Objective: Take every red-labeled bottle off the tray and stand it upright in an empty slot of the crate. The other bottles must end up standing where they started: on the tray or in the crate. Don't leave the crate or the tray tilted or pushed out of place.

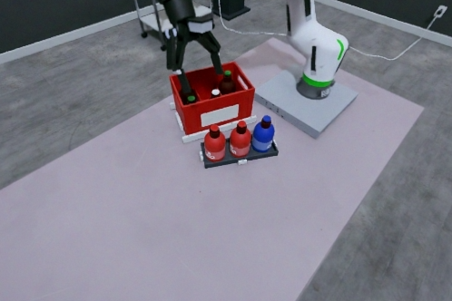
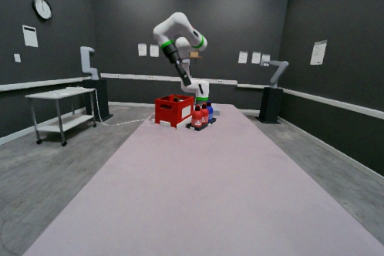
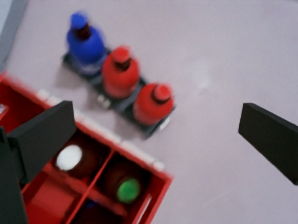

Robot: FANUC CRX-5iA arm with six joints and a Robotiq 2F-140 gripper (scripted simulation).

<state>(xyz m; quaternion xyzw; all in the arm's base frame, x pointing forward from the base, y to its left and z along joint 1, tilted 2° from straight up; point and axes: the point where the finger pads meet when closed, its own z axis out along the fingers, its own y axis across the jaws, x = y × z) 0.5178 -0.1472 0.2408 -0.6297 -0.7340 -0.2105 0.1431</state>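
Right now the blue bottle is 120 mm behind my hand, 170 mm to the left of it and 210 mm below it. From my hand the other things lie so: red crate: 100 mm behind, 80 mm to the right, 210 mm below; then red bottle: 30 mm ahead, 80 mm to the left, 210 mm below; then dark tray: 40 mm behind, 120 mm to the left, 280 mm below.
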